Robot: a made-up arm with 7 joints. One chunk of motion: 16 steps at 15 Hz.
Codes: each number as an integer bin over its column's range. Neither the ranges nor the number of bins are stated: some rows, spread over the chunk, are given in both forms.
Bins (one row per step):
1: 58 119 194 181 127 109
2: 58 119 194 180 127 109
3: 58 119 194 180 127 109
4: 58 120 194 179 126 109
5: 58 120 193 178 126 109
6: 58 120 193 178 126 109
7: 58 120 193 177 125 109
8: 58 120 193 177 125 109
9: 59 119 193 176 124 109
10: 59 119 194 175 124 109
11: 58 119 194 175 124 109
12: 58 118 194 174 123 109
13: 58 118 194 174 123 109
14: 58 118 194 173 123 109
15: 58 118 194 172 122 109
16: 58 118 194 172 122 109
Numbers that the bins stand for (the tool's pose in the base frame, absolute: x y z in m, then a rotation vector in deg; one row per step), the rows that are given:
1: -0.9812 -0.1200 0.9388 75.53 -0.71 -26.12
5: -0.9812 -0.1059 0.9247 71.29 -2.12 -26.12
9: -0.9671 -0.1200 0.9247 68.47 -4.94 -26.12
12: -0.9812 -0.1341 0.9388 65.65 -6.35 -26.12
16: -0.9812 -0.1341 0.9388 62.82 -7.76 -26.12
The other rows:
2: -0.9812 -0.1200 0.9388 74.12 -0.71 -26.12
3: -0.9812 -0.1200 0.9388 74.12 -0.71 -26.12
4: -0.9812 -0.1059 0.9388 72.71 -2.12 -26.12
6: -0.9812 -0.1059 0.9247 71.29 -2.12 -26.12
7: -0.9812 -0.1059 0.9247 69.88 -3.53 -26.12
8: -0.9812 -0.1059 0.9247 69.88 -3.53 -26.12
10: -0.9671 -0.1200 0.9388 67.06 -4.94 -26.12
11: -0.9812 -0.1200 0.9388 67.06 -4.94 -26.12
13: -0.9812 -0.1341 0.9388 65.65 -6.35 -26.12
14: -0.9812 -0.1341 0.9388 64.24 -6.35 -26.12
15: -0.9812 -0.1341 0.9388 62.82 -7.76 -26.12

